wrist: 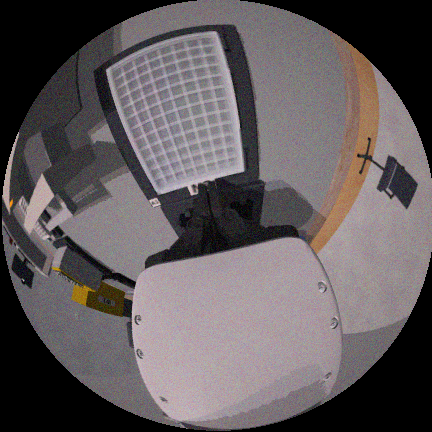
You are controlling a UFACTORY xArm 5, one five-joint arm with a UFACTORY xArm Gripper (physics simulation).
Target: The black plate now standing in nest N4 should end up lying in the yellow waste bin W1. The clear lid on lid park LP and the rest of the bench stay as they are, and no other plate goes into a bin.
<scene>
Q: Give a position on a yellow-topped perforated block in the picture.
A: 66, 263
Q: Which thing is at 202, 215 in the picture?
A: The gripper.
</scene>
